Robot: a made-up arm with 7 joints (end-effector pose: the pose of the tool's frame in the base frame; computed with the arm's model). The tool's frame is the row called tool.
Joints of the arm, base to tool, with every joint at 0 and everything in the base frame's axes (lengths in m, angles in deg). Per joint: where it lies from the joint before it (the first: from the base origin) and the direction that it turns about. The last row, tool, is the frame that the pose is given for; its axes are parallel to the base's.
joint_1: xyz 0 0.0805 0 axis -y
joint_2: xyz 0 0.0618 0 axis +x
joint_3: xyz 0 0 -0.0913 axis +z
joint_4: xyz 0 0 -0.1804 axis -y
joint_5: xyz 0 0 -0.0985 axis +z
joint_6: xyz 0 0 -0.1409 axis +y
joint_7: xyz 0 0 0 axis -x
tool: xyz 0 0 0
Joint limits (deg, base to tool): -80..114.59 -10..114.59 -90..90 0..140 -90..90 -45..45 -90..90
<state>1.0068 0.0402 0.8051 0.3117 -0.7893 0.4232 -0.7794</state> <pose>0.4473 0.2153 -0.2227 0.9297 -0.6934 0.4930</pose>
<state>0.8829 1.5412 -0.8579 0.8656 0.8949 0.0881 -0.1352</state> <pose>0.1920 0.5649 -0.0034 1.0803 -1.1682 0.1516</pose>
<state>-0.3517 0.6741 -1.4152 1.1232 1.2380 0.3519 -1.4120</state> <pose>-0.1155 0.2100 -0.4117 0.9504 0.2334 -0.5124</pose>
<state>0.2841 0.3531 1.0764 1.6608 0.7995 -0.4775 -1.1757</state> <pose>0.1541 0.4257 -0.1240 -0.5951 1.5874 -2.4565</pose>
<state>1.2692 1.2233 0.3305 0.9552 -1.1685 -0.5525 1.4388</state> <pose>0.1313 0.5493 0.1528 1.0468 -0.4041 -0.9505</pose>
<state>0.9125 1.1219 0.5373 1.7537 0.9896 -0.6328 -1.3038</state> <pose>0.1162 0.4001 0.1658 0.2080 2.0728 -1.5482</pose>
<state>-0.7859 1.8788 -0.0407 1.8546 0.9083 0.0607 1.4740</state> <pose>0.1999 0.3402 -0.1249 -1.1536 0.1985 -1.2869</pose>
